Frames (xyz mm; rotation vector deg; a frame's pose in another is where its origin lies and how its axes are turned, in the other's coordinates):
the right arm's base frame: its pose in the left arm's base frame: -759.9 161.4 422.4 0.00 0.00 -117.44
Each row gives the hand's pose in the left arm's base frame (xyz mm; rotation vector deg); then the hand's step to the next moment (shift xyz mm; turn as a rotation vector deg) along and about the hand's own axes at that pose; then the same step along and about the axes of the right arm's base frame.
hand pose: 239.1 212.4 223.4 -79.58 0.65 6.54
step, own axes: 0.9 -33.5 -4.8 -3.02 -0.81 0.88
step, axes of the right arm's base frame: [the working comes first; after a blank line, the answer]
step, axes of the left arm's base frame: 4.1 -10.5 31.9 -2.98 0.50 1.18

7.5 8.5 31.9 0.93 -2.88 1.18
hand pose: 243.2 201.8 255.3 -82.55 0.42 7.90
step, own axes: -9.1 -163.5 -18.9 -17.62 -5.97 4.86
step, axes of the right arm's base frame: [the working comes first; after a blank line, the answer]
step, axes of the left arm's base frame: 8.6 -39.6 159.8 -17.27 2.48 8.09

31.2 25.9 159.8 5.76 -16.47 8.09
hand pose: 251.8 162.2 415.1 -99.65 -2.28 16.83
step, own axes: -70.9 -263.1 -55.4 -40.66 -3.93 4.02
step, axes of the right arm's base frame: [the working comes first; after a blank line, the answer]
step, axes of the left arm's base frame: -20.4 -16.4 276.8 -39.63 -3.10 10.24

23.9 -10.6 276.8 21.01 -33.74 10.24
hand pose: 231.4 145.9 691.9 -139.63 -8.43 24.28
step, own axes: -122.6 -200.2 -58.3 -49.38 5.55 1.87
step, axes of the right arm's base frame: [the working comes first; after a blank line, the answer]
step, axes of the left arm's base frame: -95.6 96.5 200.2 -47.12 -13.60 8.20

-41.6 -129.3 200.2 33.78 -35.56 8.20
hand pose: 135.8 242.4 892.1 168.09 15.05 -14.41
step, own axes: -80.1 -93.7 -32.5 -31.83 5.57 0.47
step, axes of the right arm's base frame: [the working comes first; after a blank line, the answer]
step, axes of the left arm's base frame: -90.6 84.3 30.5 -29.88 -10.55 6.33

-33.1 -119.3 30.5 23.13 -21.66 6.33
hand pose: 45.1 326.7 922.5 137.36 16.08 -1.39
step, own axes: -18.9 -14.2 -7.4 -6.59 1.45 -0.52
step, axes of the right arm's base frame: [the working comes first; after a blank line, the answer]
step, axes of the left arm's base frame: -21.9 11.5 -2.0 -6.16 -1.99 1.97

-0.1 -24.7 -2.0 4.60 -4.55 1.97
